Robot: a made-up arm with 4 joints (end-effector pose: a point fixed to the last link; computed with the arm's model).
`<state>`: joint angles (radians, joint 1 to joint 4).
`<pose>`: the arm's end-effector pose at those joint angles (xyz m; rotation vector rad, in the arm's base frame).
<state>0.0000 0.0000 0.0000 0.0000</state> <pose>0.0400 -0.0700 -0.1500 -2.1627 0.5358 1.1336</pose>
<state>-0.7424 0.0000 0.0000 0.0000</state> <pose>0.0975 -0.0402 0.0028 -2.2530 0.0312 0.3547</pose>
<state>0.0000 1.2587 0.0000 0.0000</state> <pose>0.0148 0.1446 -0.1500 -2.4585 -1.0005 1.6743</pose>
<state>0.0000 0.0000 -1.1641 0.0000</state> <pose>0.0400 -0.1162 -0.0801 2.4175 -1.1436 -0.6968</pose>
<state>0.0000 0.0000 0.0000 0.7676</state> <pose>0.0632 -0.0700 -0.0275 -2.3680 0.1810 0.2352</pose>
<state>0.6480 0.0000 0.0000 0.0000</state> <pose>-0.0837 -0.1064 -0.2179 -1.8593 0.9782 1.7862</pose>
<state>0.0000 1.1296 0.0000 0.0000</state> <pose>0.0297 0.1262 -0.1500 -2.4643 -0.8220 1.6349</pose>
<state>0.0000 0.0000 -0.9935 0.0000</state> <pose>0.0400 -0.1151 -0.0930 2.5571 -1.1256 -0.8251</pose>
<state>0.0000 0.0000 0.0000 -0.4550</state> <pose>-0.0138 -0.0700 -0.2023 -1.9022 0.7289 1.6359</pose>
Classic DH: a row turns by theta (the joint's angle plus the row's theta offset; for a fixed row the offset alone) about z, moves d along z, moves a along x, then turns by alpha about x. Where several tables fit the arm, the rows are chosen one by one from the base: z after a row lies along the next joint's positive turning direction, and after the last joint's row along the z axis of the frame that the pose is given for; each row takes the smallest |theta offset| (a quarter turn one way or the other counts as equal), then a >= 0, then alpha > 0; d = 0 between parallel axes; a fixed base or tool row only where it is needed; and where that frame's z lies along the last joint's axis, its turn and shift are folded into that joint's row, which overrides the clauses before.
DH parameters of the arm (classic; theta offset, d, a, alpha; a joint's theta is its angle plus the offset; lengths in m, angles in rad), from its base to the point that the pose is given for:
base (fixed): 0.2314 0.0003 -0.1431 -1.6741
joint 1: 0 0.0472 0.0309 1.6741
joint 2: 1.3394 -0.0754 -0.06 1.5708
joint 3: 1.5708 0.02 0.02 -1.5708
joint 4: 0.6402 -0.0262 -0.1558 -2.3363
tool (fixed): -3.0548 -0.0811 0 0

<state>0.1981 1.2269 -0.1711 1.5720</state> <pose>-0.0085 0.1029 0.0531 -1.7545 -1.4037 0.0567</pose>
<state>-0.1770 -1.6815 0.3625 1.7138</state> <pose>-0.2871 -0.0571 0.0442 -1.4519 1.5997 -1.8701</pose>
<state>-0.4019 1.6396 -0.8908 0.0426</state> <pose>0.0104 0.2035 -0.0190 2.3396 0.9910 0.1277</pose>
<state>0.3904 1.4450 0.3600 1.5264</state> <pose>0.0477 0.1111 -0.0274 -1.3462 -0.9559 0.6118</pose>
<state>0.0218 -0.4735 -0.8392 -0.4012</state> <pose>-0.0984 -0.1817 -0.1363 -1.9147 1.9732 1.3184</pose>
